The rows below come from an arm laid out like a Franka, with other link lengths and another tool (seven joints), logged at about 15 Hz.
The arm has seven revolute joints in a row. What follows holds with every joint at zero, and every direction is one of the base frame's.
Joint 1 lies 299.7 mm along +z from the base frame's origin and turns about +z.
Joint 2 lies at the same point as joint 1 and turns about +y.
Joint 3 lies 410.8 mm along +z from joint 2 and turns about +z.
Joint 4 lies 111.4 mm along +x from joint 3 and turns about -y.
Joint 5 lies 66 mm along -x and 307.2 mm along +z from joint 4 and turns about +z.
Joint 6 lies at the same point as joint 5 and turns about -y.
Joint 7 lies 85.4 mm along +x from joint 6 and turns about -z.
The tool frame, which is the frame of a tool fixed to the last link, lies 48 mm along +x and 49 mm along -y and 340.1 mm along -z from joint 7; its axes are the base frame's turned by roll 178.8, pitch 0 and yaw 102.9 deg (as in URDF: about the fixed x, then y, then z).
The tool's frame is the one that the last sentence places.
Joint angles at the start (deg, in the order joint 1, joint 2, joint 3, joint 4, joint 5, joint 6, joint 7):
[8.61 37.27 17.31 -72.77 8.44 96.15 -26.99]
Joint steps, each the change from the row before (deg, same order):
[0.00 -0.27 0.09 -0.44 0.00 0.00 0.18]
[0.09 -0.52 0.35 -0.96 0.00 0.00 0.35]
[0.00 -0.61 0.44 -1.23 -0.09 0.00 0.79]
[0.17 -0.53 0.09 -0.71 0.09 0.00 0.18]
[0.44 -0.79 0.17 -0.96 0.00 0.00 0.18]
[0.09 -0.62 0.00 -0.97 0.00 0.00 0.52]
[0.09 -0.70 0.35 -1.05 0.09 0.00 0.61]
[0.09 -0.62 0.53 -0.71 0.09 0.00 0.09]
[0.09 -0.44 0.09 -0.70 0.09 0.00 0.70]
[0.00 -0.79 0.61 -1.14 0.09 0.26 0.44]
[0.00 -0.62 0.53 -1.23 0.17 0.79 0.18]
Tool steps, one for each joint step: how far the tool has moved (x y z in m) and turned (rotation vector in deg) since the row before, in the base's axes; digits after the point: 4 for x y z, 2 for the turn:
[-0.0029 0.0001 0.0005 -0.13 0.18 -0.02]
[-0.0077 0.0028 0.0006 -0.20 0.46 0.22]
[-0.0092 0.0012 -0.0002 -0.47 0.67 -0.12]
[-0.0054 0.0019 0.0018 -0.14 0.20 0.18]
[-0.0084 0.0047 0.0032 -0.23 0.13 0.59]
[-0.0060 -0.0013 0.0007 -0.48 0.35 -0.21]
[-0.0084 0.0022 0.0020 -0.28 0.43 -0.02]
[-0.0072 0.0051 0.0037 0.12 0.12 0.55]
[-0.0052 0.0000 0.0006 -0.37 0.36 -0.38]
[-0.0083 0.0041 0.0031 -0.05 0.17 0.21]
[-0.0059 0.0048 0.0010 0.19 -0.06 0.20]

